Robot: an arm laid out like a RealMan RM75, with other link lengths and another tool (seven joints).
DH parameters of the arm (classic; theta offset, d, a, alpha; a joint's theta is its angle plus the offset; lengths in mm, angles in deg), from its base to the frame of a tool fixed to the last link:
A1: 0 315.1 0 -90
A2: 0 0 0 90
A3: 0 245.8 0 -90
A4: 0 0 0 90
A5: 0 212.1 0 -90
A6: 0 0 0 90
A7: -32 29.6 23.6 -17.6
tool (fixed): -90 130.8 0 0
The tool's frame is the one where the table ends.
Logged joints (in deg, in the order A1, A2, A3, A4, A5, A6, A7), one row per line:
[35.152, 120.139, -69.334, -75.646, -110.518, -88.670, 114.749]
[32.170, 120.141, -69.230, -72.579, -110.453, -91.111, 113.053]
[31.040, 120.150, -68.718, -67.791, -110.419, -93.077, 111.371]
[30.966, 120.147, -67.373, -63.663, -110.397, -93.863, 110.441]
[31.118, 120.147, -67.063, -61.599, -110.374, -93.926, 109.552]
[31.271, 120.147, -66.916, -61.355, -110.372, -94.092, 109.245]
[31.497, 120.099, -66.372, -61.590, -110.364, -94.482, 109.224]
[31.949, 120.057, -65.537, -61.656, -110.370, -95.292, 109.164]
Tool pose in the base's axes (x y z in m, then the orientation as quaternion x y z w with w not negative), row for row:
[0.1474, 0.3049, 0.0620, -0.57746, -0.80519, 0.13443, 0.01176]
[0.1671, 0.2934, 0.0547, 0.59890, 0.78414, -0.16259, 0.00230]
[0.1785, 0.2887, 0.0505, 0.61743, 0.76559, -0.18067, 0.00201]
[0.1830, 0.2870, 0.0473, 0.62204, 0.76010, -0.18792, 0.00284]
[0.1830, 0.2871, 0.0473, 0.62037, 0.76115, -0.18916, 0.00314]
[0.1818, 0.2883, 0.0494, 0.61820, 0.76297, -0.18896, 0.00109]
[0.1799, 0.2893, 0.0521, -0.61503, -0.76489, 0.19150, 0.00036]
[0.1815, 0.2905, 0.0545, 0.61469, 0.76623, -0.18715, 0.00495]
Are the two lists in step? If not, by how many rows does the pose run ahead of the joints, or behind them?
The pose runs 1 row ahead of the joints: the pose in row i belongs to the joints in row i + 1.
